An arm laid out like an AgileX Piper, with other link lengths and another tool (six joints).
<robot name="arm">
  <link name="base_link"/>
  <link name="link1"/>
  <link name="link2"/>
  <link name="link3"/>
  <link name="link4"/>
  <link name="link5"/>
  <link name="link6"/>
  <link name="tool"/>
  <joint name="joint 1" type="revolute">
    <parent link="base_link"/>
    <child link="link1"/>
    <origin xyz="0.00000 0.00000 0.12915" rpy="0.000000 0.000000 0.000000"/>
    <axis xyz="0 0 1"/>
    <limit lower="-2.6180" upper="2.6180"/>
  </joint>
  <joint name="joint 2" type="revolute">
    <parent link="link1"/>
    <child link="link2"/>
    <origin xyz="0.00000 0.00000 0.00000" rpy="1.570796 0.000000 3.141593"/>
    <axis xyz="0 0 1"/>
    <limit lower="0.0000" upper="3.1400"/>
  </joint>
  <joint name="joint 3" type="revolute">
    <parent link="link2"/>
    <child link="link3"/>
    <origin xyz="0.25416 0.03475 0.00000" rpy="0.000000 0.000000 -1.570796"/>
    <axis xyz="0 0 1"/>
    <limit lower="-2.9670" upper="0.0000"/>
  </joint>
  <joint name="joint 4" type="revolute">
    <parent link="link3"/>
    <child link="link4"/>
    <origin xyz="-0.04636 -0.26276 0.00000" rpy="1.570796 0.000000 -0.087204"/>
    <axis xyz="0 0 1"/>
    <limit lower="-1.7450" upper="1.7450"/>
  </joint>
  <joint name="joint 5" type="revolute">
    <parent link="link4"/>
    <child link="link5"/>
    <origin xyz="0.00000 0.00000 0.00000" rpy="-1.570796 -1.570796 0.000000"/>
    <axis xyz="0 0 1"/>
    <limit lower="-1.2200" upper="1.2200"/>
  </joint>
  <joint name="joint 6" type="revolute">
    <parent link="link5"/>
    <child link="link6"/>
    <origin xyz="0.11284 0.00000 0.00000" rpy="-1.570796 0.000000 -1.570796"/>
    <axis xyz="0 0 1"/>
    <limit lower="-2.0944" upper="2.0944"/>
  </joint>
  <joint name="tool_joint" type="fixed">
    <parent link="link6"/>
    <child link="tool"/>
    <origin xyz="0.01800 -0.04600 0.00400" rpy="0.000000 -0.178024 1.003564"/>
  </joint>
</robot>
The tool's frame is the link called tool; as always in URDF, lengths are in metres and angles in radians.
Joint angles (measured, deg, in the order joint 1, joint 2, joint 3, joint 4, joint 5, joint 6), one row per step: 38.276 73.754 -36.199 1.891 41.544 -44.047; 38.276 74.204 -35.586 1.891 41.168 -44.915; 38.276 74.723 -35.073 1.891 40.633 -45.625; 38.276 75.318 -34.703 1.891 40.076 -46.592; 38.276 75.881 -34.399 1.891 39.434 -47.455; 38.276 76.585 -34.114 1.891 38.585 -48.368; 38.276 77.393 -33.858 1.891 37.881 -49.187; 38.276 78.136 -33.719 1.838 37.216 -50.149; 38.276 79.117 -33.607 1.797 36.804 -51.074; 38.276 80.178 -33.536 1.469 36.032 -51.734
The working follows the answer.
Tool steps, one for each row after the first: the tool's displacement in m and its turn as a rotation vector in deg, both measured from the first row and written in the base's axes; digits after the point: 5 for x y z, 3 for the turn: -0.00170 -0.00171 -0.00444 -0.602 0.376 0.826; -0.00278 -0.00289 -0.00858 -1.053 0.634 1.497; -0.00348 -0.00390 -0.01242 -1.495 0.779 2.416; -0.00381 -0.00458 -0.01580 -1.804 0.799 3.234; -0.00379 -0.00504 -0.01960 -2.074 0.740 4.094; -0.00392 -0.00557 -0.02363 -2.451 0.880 4.871; -0.00374 -0.00605 -0.02702 -2.801 0.857 5.820; -0.00396 -0.00680 -0.03116 -3.395 1.232 6.742; -0.00326 -0.00728 -0.03554 -3.937 1.262 7.580
Tool pose at each row, in the base's axes (x y z in m, rotation vector in deg; rounded; the steps above come from the unrounded poses): 0.13739 0.17030 0.14320 -169.981 -36.208 -5.624; 0.13570 0.16858 0.13876 -170.215 -37.526 -4.821; 0.13461 0.16740 0.13462 -170.366 -38.597 -4.247; 0.13391 0.16640 0.13078 -170.423 -40.050 -3.823; 0.13358 0.16571 0.12740 -170.401 -41.336 -3.633; 0.13361 0.16526 0.12360 -170.326 -42.686 -3.567; 0.13347 0.16472 0.11957 -170.347 -43.918 -3.178; 0.13365 0.16424 0.11617 -170.285 -45.419 -3.026; 0.13343 0.16349 0.11204 -170.390 -46.898 -2.200; 0.13413 0.16302 0.10766 -170.522 -48.289 -1.915

